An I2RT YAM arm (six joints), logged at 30 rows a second.
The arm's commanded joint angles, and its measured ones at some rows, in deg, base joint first. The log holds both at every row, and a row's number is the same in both.
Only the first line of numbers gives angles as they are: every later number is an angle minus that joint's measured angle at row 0.
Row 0, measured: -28.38, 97.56, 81.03, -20.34, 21.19, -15.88
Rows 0 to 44, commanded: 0.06, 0.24, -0.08, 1.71, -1.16, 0.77; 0.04, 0.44, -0.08, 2.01, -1.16, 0.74; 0.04, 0.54, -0.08, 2.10, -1.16, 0.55; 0.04, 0.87, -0.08, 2.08, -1.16, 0.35; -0.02, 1.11, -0.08, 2.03, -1.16, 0.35; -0.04, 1.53, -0.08, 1.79, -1.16, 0.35; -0.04, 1.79, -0.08, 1.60, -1.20, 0.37; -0.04, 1.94, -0.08, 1.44, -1.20, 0.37; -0.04, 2.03, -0.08, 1.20, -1.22, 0.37; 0.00, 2.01, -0.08, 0.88, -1.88, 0.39; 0.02, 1.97, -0.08, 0.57, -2.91, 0.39; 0.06, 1.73, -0.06, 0.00, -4.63, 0.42; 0.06, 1.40, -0.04, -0.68, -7.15, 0.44; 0.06, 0.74, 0.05, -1.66, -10.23, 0.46; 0.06, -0.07, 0.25, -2.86, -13.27, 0.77; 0.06, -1.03, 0.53, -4.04, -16.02, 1.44; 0.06, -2.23, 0.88, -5.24, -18.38, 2.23; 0.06, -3.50, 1.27, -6.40, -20.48, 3.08; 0.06, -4.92, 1.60, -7.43, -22.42, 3.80; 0.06, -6.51, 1.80, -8.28, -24.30, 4.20; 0.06, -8.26, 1.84, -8.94, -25.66, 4.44; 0.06, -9.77, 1.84, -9.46, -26.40, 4.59; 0.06, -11.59, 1.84, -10.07, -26.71, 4.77; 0.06, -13.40, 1.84, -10.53, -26.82, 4.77; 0.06, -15.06, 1.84, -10.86, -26.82, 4.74; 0.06, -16.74, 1.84, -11.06, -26.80, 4.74; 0.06, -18.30, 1.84, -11.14, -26.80, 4.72; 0.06, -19.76, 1.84, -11.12, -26.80, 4.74; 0.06, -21.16, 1.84, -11.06, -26.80, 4.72; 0.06, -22.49, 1.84, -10.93, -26.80, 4.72; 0.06, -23.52, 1.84, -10.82, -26.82, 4.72; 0.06, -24.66, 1.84, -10.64, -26.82, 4.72; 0.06, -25.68, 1.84, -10.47, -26.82, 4.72; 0.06, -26.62, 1.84, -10.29, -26.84, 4.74; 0.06, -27.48, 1.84, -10.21, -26.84, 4.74; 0.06, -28.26, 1.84, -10.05, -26.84, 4.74; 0.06, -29.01, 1.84, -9.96, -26.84, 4.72; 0.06, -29.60, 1.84, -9.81, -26.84, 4.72; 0.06, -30.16, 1.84, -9.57, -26.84, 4.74; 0.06, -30.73, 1.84, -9.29, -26.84, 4.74; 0.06, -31.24, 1.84, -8.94, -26.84, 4.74; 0.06, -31.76, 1.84, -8.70, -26.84, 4.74; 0.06, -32.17, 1.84, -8.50, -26.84, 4.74; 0.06, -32.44, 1.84, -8.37, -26.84, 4.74; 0.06, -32.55, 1.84, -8.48, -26.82, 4.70
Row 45, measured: -0.13, -32.00, 0.44, -8.76, -25.86, 3.98
